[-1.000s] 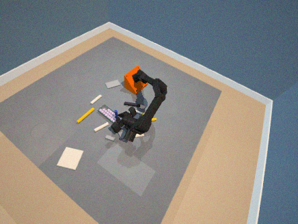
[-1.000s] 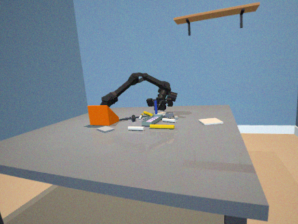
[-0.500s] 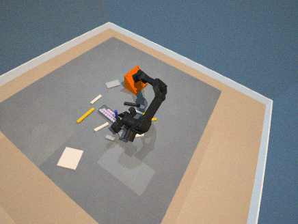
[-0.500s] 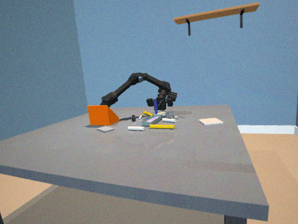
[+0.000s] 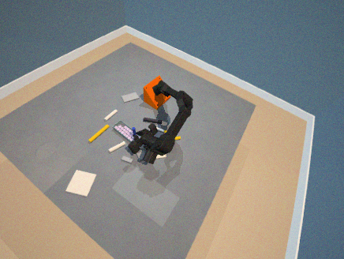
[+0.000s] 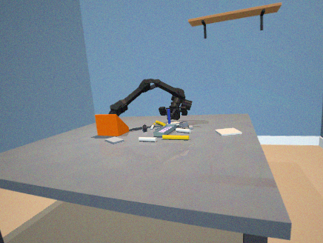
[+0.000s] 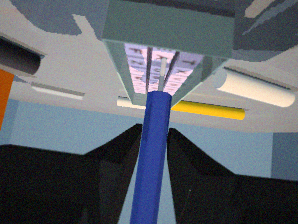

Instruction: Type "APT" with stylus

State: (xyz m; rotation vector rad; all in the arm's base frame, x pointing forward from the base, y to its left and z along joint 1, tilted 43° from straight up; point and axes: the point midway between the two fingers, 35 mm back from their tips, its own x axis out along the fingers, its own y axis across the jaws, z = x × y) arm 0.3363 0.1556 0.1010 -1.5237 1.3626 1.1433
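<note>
Right now the blue stylus is 1 cm below my gripper tip. From my gripper tip the other things lie so: stylus tip 5 cm below; then keyboard 6 cm to the right, 5 cm below; then dark bar 17 cm behind, 3 cm to the right, 6 cm below.
</note>
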